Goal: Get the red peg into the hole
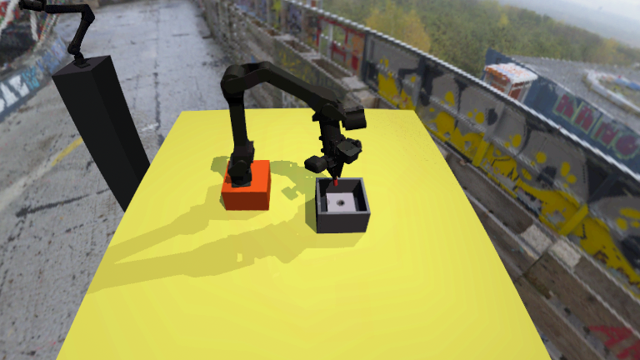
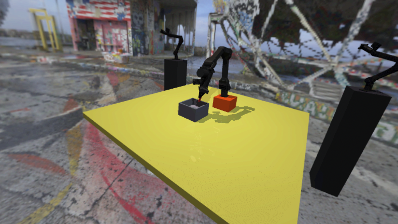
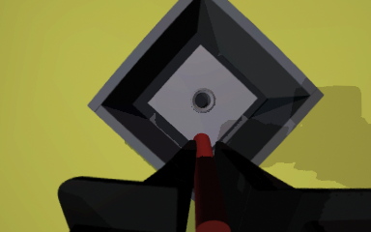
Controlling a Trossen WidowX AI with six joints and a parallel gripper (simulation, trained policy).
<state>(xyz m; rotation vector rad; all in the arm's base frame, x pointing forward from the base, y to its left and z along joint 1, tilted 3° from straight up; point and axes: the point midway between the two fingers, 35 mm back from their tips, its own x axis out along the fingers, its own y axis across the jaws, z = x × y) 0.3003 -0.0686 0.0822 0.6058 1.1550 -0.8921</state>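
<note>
The red peg lies 10 mm to the left of my gripper tip, 10 mm behind it and 10 mm above it. Also, from my gripper tip: light grey plate (100 mm below, 30 mm to the right, 10 mm ahead); then dark grey box (120 mm below, 30 mm to the right, 10 mm ahead).
</note>
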